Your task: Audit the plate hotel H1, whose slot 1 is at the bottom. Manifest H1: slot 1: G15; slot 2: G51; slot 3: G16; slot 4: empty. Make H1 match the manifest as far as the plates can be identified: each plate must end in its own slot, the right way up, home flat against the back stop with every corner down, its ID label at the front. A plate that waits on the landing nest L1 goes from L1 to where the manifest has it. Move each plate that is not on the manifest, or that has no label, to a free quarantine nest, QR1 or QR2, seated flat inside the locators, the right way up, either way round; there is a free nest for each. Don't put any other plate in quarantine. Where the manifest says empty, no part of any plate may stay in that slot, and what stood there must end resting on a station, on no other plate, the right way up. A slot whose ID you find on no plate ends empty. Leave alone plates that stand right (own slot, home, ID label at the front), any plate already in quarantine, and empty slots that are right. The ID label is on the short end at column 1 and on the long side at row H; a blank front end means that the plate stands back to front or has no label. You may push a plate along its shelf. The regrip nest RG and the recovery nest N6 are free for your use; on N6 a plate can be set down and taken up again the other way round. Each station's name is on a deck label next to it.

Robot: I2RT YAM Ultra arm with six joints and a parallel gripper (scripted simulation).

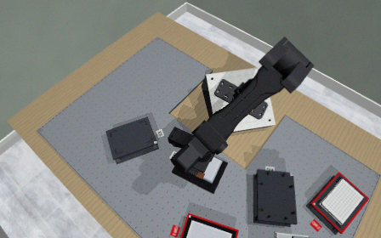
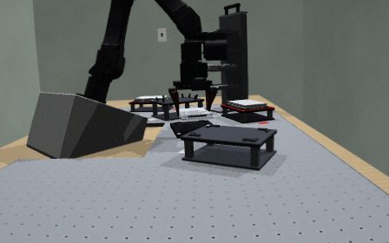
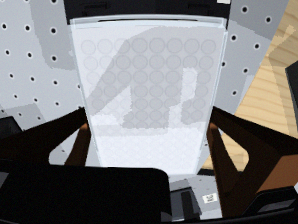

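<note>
Right now my hand is 50 mm above the flat black pad. From my hand the other things lie so: red-bordered quarantine nest: 460 mm to the left, 120 mm behind, 20 mm below; N6 deck label: 110 mm to the right, 50 mm below, 10 mm ahead; plate hotel H1: 370 mm to the left, 220 mm ahead, 140 mm above.
</note>
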